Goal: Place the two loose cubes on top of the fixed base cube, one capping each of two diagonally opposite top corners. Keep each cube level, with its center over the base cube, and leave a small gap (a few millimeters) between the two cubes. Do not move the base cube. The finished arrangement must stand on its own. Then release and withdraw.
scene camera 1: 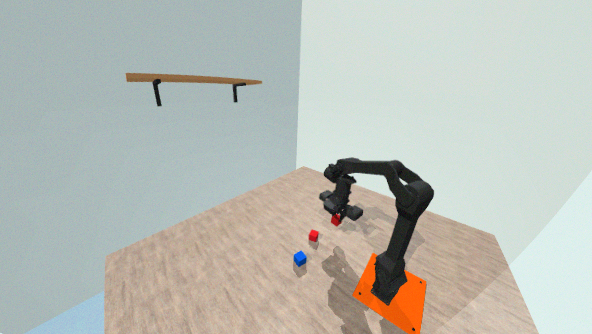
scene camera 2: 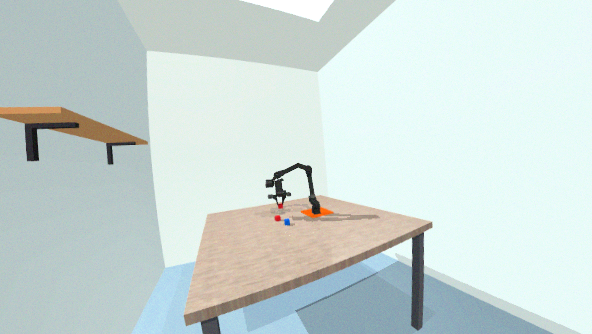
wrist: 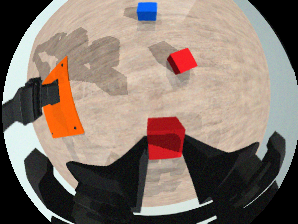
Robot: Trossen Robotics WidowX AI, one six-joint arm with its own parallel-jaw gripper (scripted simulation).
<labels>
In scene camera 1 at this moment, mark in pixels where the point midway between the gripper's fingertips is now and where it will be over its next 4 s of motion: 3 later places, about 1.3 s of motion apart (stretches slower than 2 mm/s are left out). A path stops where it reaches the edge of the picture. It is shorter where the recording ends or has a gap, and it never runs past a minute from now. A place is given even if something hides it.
My gripper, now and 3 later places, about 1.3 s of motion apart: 336, 219; 323, 222; 305, 246; 305, 252
</labels>
